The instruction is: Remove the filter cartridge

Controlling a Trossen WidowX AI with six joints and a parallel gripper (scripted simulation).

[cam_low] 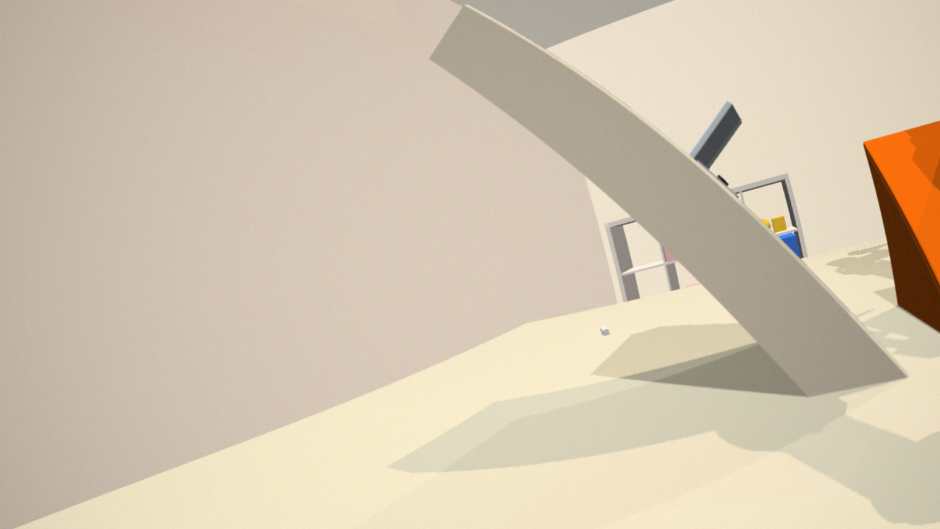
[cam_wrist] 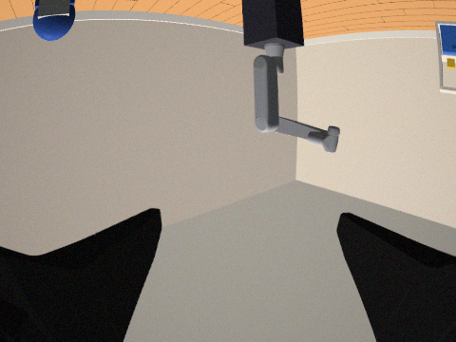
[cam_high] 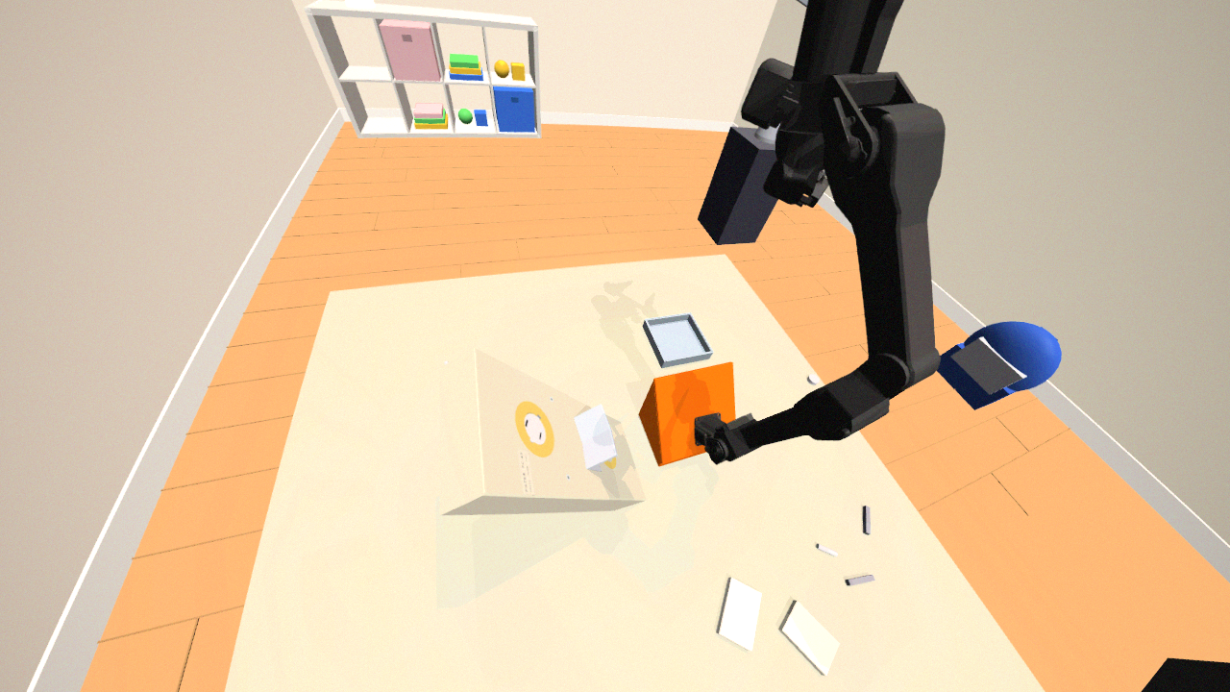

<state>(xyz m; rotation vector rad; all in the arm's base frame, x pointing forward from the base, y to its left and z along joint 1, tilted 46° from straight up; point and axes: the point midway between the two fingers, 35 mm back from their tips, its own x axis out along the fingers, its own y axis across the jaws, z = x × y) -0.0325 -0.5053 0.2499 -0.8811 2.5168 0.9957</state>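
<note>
The round grey filter cartridge lies 44 cm ahead of my gripper tip, 20 cm to the left of it and 34 cm below it. Also, from my gripper tip: grey tray 1 cm ahead, 9 cm to the right, 59 cm below.
</note>
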